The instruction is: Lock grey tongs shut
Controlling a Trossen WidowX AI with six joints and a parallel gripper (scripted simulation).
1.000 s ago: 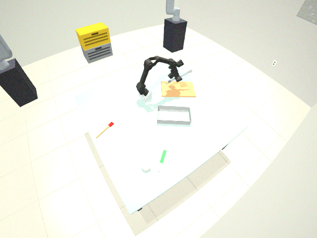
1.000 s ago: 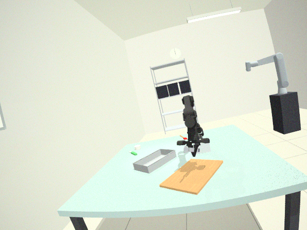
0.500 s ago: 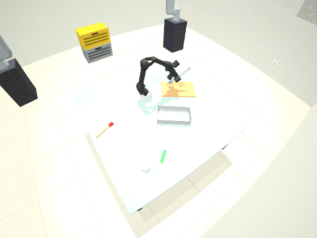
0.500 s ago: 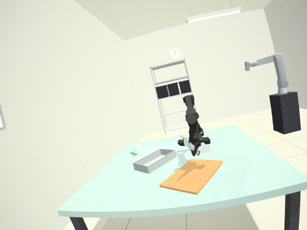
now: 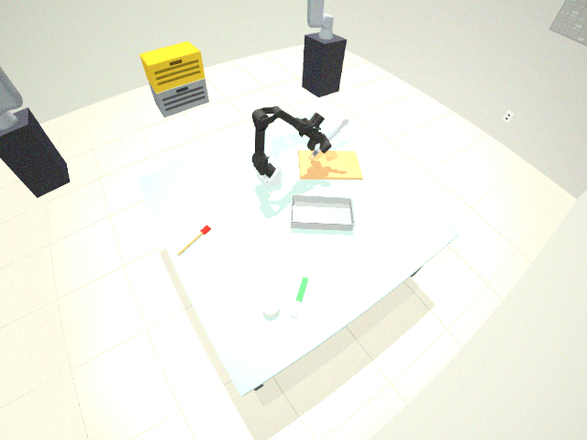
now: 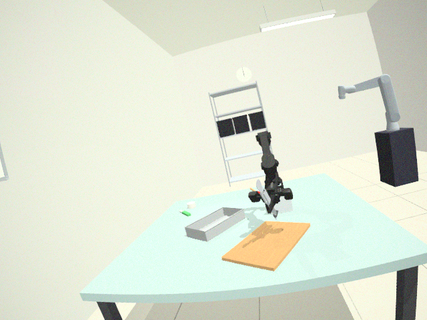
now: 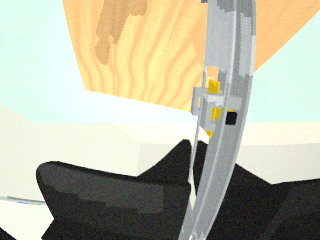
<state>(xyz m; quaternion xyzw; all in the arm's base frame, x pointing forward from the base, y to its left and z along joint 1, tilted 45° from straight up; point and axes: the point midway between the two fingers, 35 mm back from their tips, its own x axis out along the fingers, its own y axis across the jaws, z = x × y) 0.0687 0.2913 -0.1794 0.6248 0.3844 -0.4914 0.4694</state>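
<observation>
The yellow lock piece is 50 mm to the right of my gripper tip and 20 mm behind it. Round my gripper tip: grey roasting tin 290 mm to the right, 280 mm ahead, 110 mm below; red-headed spatula 850 mm to the right, 130 mm below, 40 mm ahead; wooden board 130 mm below, 20 mm ahead.
</observation>
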